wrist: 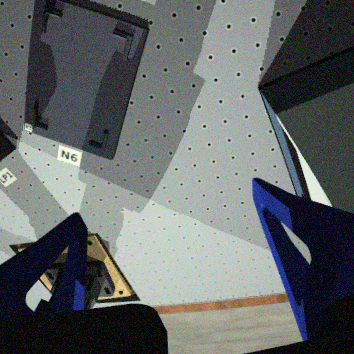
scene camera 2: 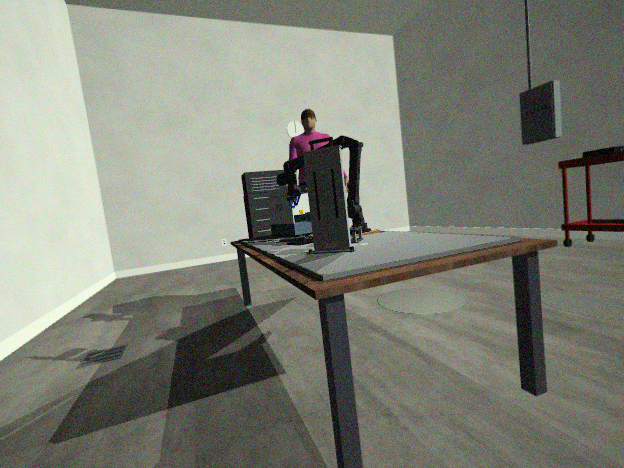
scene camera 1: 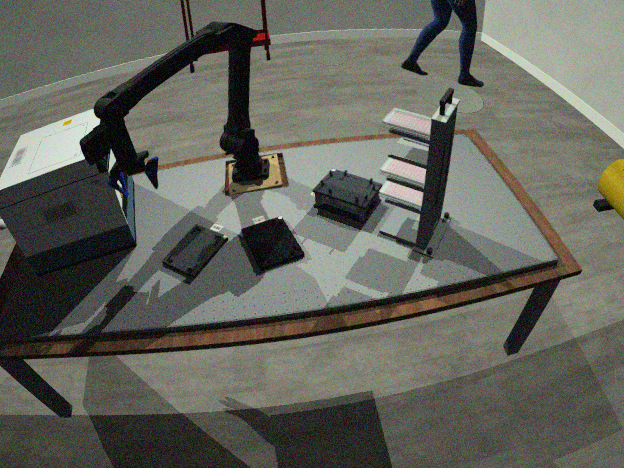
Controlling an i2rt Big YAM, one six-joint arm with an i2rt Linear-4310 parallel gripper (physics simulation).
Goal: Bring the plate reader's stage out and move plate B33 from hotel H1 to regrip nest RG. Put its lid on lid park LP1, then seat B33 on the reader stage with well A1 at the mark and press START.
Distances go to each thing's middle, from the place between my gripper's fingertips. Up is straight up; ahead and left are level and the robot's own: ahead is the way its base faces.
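My hand is 180 mm above the flat dark nest (scene camera 1: 199,245), 40 mm short of it and 120 mm to the right of it. Then there is the plate reader (scene camera 1: 102,208), which stands 50 mm below my hand, 310 mm to the right of it and 110 mm behind it. The black flat pad (scene camera 1: 271,242) is 180 mm below my hand, 330 mm to the left of it and 10 mm ahead of it.
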